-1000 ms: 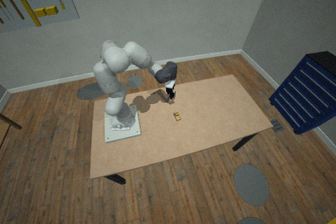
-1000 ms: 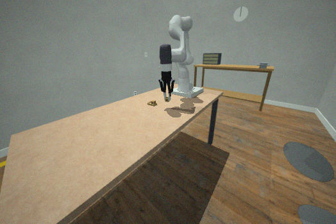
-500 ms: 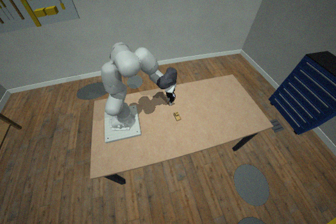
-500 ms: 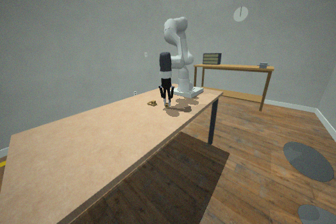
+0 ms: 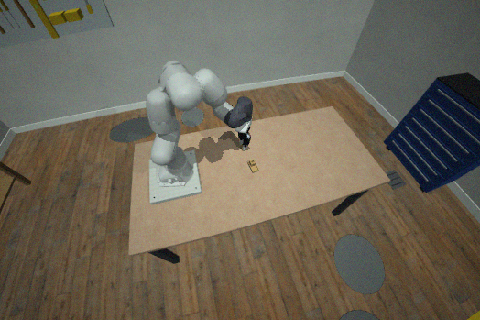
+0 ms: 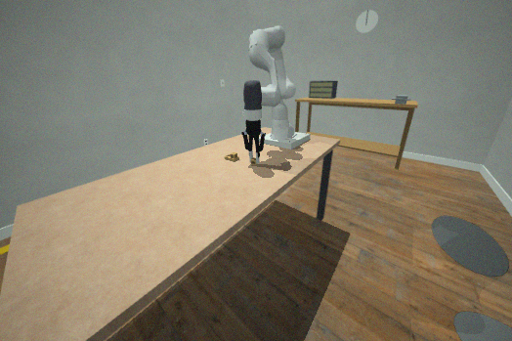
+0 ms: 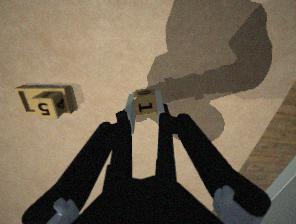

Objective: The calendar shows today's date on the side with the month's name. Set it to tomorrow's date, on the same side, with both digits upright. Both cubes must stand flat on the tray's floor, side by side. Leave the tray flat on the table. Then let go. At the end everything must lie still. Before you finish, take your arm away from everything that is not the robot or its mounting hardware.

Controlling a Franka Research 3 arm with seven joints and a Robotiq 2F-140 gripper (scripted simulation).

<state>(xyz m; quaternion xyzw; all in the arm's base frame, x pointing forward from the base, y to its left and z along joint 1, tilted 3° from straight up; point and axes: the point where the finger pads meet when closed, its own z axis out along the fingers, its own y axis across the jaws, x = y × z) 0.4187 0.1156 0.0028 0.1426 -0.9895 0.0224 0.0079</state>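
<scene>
Right now the wooden digit cube is 3 cm below my hand. Also, from my hand: wooden tray (16 cm to the right, 4 cm below, 3 cm ahead).
</scene>
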